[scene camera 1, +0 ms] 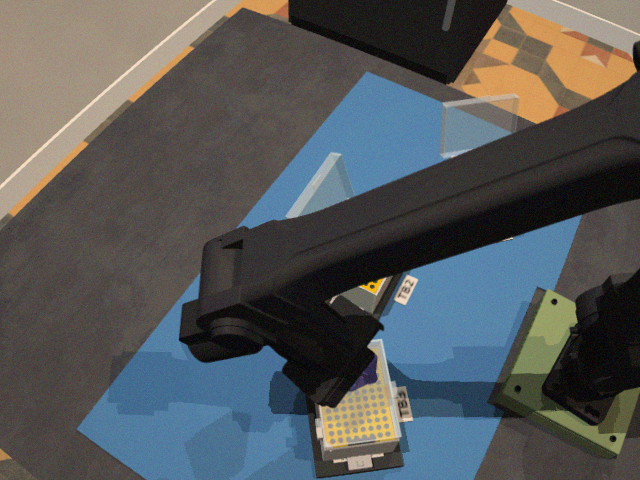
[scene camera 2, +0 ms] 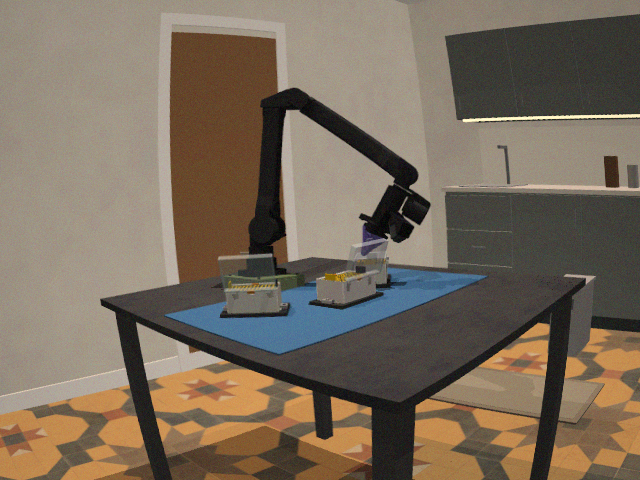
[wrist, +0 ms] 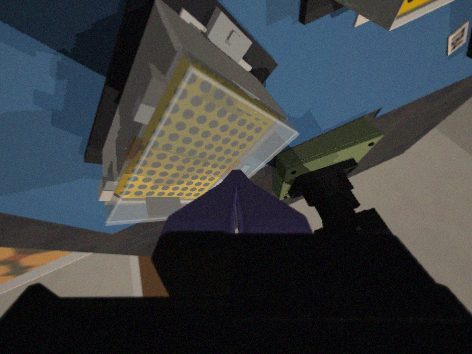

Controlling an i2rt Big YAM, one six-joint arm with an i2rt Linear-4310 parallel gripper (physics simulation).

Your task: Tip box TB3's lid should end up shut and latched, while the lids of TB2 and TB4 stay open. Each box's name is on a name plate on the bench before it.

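Pixels of known places: gripper, fingertip midpoint: point(scene camera 1: 372, 378) point(scene camera 2: 362, 255) point(wrist: 236, 177); arm's base at its link origin: point(scene camera 1: 586, 372) point(wrist: 318, 176).
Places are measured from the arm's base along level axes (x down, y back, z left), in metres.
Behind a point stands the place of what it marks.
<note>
Tip box TB3 point(scene camera 1: 361, 452) @(x 0.005, y -0.183, z 0.252 m) point(wrist: 230, 80) @(x -0.030, y -0.281, z 0.179 m) has its clear lid point(scene camera 1: 381, 348) @(x -0.044, y -0.231, z 0.149 m) point(wrist: 272, 142) @(x -0.044, y -0.240, z 0.159 m) down over the yellow rack; whether it is fully seated or latched I cannot tell. In scene camera 2, TB3 is partly hidden behind TB2's lid. My gripper point(scene camera 1: 356, 386) @(x -0.047, y -0.219, z 0.187 m) point(scene camera 2: 366, 253) @(x -0.047, y -0.219, z 0.187 m) point(wrist: 236, 177) @(x -0.047, y -0.219, z 0.187 m) is shut and empty, its purple fingertips at TB3's lid; contact is unclear. Box TB2 point(scene camera 1: 361, 299) @(x 0.001, y -0.298, z 0.087 m) point(scene camera 2: 346, 290) @(x -0.005, y -0.379, z -0.011 m) has its lid point(scene camera 1: 323, 186) @(x -0.084, y -0.411, z 0.022 m) point(scene camera 2: 367, 255) @(x -0.083, y -0.411, z 0.031 m) standing open. Box TB4 point(scene camera 2: 253, 300) @(x -0.004, y -0.288, z -0.207 m) has its lid point(scene camera 1: 478, 124) @(x -0.068, y -0.307, z -0.231 m) point(scene camera 2: 245, 266) @(x -0.089, y -0.316, z -0.235 m) standing open; my arm hides its body in scene camera 1.
Name plates TB2 point(scene camera 1: 405, 289) @(x 0.031, y -0.264, z 0.022 m) and TB3 point(scene camera 1: 403, 404) @(x 0.031, y -0.177, z 0.164 m) lie beside their boxes on the blue mat point(scene camera 1: 439, 320) @(x 0.033, y -0.201, z 0.033 m) point(scene camera 2: 279, 335) @(x 0.033, y -0.462, z -0.258 m). TB2's upright lid stands near my forearm point(scene camera 1: 413, 206) @(x -0.396, y -0.217, z 0.211 m) point(scene camera 2: 356, 136) @(x -0.371, y -0.233, z 0.182 m). The green base plate point(scene camera 1: 540, 335) @(x -0.004, y -0.077, z -0.008 m) point(wrist: 330, 145) @(x 0.012, y -0.091, z 0.005 m) carries the arm.
</note>
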